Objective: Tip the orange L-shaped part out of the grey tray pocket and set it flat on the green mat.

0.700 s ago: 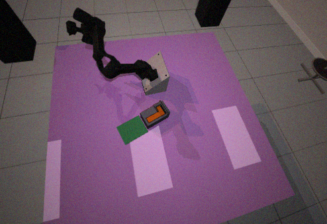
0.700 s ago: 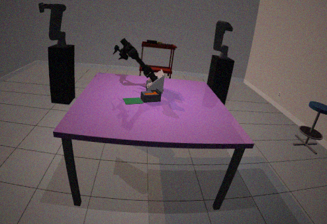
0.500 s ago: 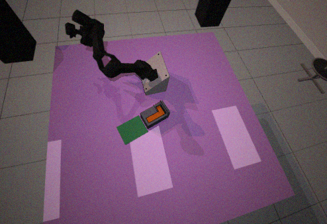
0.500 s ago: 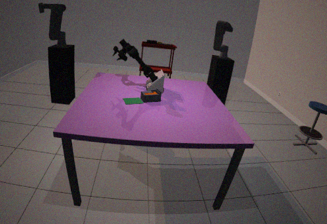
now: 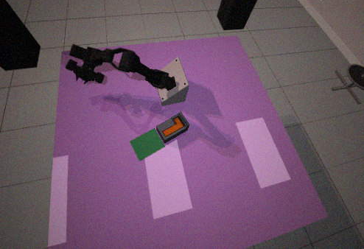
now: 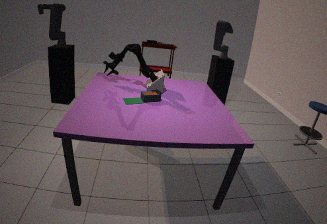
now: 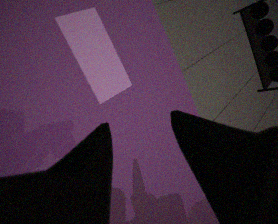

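Right now the orange L-shaped part is 33 cm ahead of my gripper tip, 47 cm to the left of it and 4 cm below it. From my gripper tip the other things lie so: green mat (39 cm ahead, 31 cm to the left, 10 cm below).
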